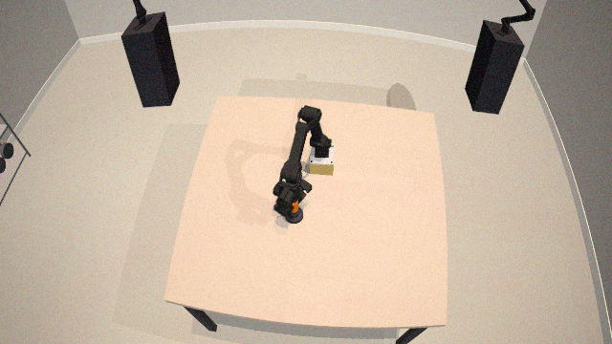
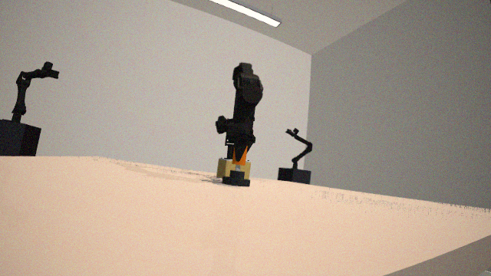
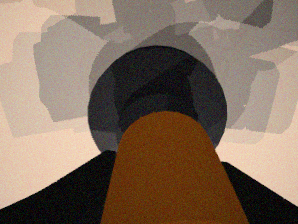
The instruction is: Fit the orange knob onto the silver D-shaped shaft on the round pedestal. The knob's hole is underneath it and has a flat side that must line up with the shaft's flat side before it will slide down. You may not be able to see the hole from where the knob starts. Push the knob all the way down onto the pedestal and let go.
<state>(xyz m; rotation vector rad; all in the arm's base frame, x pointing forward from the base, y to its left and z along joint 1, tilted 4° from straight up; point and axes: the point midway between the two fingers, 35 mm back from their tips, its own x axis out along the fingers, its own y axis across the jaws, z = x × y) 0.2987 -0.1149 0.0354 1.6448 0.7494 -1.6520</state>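
Right now the round pedestal is 4 cm below my gripper tip. The rest, counted from my gripper tip: orange knob 3 cm above.
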